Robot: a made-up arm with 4 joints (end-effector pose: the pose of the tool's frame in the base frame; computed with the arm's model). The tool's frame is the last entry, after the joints. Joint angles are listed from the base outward.
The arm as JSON. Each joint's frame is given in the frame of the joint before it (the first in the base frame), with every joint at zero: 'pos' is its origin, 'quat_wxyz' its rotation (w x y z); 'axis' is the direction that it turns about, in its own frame. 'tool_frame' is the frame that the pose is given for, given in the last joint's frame.
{
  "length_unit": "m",
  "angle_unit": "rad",
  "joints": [
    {
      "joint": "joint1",
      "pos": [
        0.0,
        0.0,
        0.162
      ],
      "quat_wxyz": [
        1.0,
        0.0,
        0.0,
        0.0
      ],
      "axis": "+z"
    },
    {
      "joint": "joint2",
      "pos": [
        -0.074,
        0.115,
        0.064
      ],
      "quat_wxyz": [
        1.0,
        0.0,
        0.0,
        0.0
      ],
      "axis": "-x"
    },
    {
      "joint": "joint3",
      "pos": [
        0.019,
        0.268,
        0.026
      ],
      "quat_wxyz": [
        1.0,
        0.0,
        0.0,
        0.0
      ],
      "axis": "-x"
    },
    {
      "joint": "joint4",
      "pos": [
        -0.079,
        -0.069,
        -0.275
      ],
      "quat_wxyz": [
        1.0,
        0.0,
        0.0,
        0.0
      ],
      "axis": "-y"
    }
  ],
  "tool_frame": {
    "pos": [
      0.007,
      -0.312,
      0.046
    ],
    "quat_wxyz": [
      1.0,
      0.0,
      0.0,
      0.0
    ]
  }
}
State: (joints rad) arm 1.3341 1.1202 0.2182 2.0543
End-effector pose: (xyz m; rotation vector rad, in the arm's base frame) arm 0.0701 -0.2000 0.3000 -0.5095 2.2664 -2.0860
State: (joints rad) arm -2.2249 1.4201 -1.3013 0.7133
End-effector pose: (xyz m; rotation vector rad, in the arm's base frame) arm -0.0822 0.2631 -0.2239 -0.8403 -0.2600 -2.0678
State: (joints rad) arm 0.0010 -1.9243 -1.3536 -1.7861
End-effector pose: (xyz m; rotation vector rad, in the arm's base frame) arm -0.0909 0.3356 0.8092 -1.9133 0.1613 -2.3767
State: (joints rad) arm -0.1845 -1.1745 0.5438 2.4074
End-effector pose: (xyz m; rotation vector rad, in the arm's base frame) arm -0.1550 0.0964 0.0127 0.0767 -2.3573 -0.8431
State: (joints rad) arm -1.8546 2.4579 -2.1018 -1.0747
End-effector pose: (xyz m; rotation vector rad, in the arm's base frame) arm -0.4776 0.2333 -0.0736 0.7761 1.0556 -1.8194
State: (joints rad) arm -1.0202 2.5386 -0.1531 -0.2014
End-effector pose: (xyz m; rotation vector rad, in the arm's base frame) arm -0.0383 0.1149 0.4823 -2.1206 1.3008 -0.7012
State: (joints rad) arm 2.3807 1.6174 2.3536 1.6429
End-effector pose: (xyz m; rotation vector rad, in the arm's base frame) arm -0.2734 -0.5487 -0.1407 1.1154 1.0358 0.0133
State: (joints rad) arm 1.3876 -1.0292 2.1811 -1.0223
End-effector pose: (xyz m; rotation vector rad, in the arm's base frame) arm 0.1396 -0.1185 0.7126 -1.3804 0.0257 0.5783
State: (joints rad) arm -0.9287 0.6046 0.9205 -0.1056
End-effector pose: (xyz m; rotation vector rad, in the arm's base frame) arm 0.0094 0.1596 0.4651 -1.3737 0.7858 -0.8154
